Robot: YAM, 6 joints.
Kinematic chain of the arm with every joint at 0, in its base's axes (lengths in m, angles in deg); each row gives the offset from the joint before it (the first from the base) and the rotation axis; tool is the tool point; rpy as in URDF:
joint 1: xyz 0 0 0.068 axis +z
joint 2: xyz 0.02 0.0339 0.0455 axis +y
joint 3: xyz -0.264 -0.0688 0 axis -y
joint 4: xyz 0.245 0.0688 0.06 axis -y
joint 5: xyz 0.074 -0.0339 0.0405 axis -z
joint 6: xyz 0.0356 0 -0.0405 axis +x
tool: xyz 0 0 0 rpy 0 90 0
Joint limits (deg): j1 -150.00..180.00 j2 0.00..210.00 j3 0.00..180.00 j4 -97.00..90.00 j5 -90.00..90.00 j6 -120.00..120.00
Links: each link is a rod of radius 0.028 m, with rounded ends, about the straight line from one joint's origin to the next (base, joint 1, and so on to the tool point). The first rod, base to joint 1, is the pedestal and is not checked.
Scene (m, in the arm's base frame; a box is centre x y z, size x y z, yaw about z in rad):
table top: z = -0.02
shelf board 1: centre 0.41 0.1 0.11 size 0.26 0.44 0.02 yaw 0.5
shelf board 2: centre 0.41 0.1 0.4 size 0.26 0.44 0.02 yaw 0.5
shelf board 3: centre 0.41 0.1 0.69 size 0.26 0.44 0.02 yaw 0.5
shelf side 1: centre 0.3 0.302 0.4 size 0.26 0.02 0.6 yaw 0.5
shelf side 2: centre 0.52 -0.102 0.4 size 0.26 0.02 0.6 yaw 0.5
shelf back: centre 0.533 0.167 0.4 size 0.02 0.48 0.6 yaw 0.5
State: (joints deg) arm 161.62 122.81 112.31 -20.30 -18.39 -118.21
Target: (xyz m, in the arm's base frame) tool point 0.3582 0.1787 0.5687
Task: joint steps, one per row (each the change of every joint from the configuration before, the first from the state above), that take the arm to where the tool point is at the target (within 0.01 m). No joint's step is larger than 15 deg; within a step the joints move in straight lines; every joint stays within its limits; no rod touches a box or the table.
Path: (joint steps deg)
1: -13.44 -6.88 1.75 -3.85 4.49 -0.45
2: -13.43 -6.87 1.75 -3.85 4.49 -0.44
3: -13.44 -6.88 1.75 -3.85 4.49 -0.45
4: -13.44 -6.87 1.75 -3.85 4.49 -0.45
5: -14.34 -5.26 -2.22 -0.28 -0.83 0.30
6: -14.34 -5.27 -2.22 -0.28 -0.83 0.30
7: -14.35 -5.26 -2.22 -0.28 -0.83 0.30
8: -14.34 -5.26 -2.22 -0.28 -0.84 0.29
9: -14.35 -5.27 -2.22 -0.28 -0.83 0.30
10: -14.34 -5.26 -2.22 -0.28 -0.83 0.30
11: 1.04 11.55 8.01 7.51 -0.10 0.00
12: 1.05 11.56 8.01 7.50 -0.10 0.00
13: 1.05 11.55 8.01 7.51 -0.11 0.00
14: 1.05 11.56 8.02 7.51 -0.10 0.00

